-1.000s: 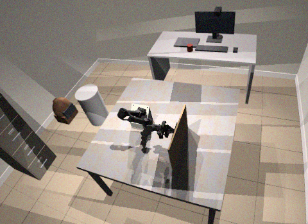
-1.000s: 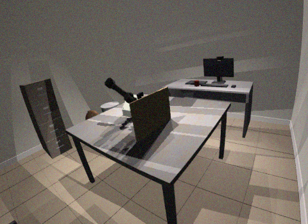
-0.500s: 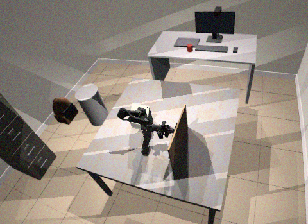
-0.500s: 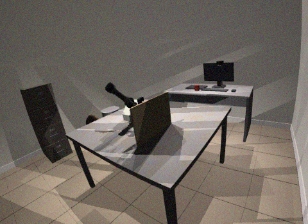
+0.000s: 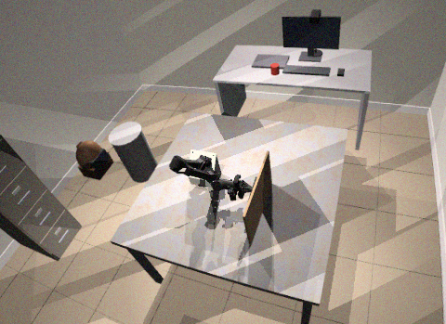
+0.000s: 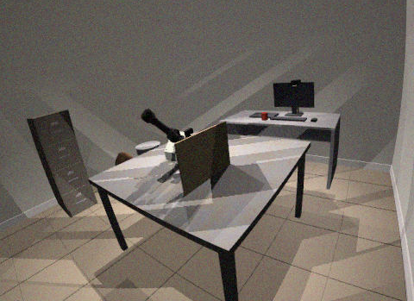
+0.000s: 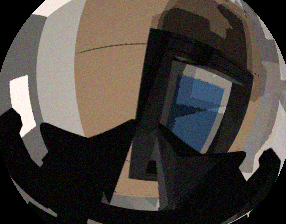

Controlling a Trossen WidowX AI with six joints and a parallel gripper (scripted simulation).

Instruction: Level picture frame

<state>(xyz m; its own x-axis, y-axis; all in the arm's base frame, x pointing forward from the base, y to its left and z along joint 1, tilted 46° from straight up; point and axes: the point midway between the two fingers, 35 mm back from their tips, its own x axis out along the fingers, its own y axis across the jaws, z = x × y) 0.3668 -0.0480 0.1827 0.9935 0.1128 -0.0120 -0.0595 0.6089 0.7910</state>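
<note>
Right now my gripper tip is 1 cm short of the picture frame, 1 cm to the right of it and 5 cm above it. Also, from my gripper tip: tan board wall (2 cm ahead, 6 cm below).
</note>
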